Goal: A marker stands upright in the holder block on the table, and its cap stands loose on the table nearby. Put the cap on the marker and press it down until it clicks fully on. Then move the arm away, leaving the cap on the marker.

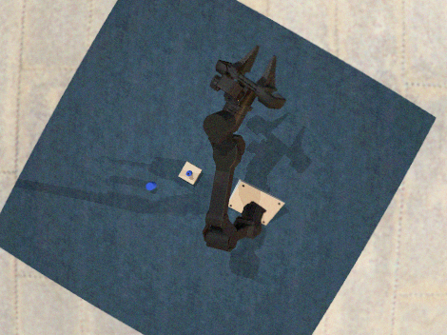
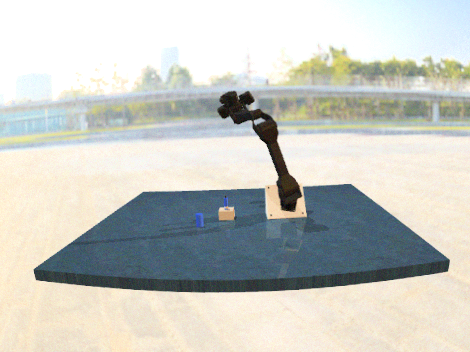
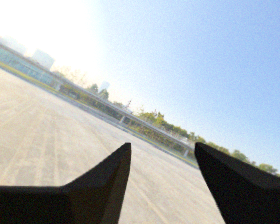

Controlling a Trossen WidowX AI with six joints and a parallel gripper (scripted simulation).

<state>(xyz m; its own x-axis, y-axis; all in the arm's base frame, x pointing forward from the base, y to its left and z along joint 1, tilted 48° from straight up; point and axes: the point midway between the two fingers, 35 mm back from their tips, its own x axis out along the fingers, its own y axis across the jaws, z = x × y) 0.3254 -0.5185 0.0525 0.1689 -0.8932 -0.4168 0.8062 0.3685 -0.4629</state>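
My gripper tip is now 50 cm to the right of the blue cap, 50 cm above it and 10 cm short of it.
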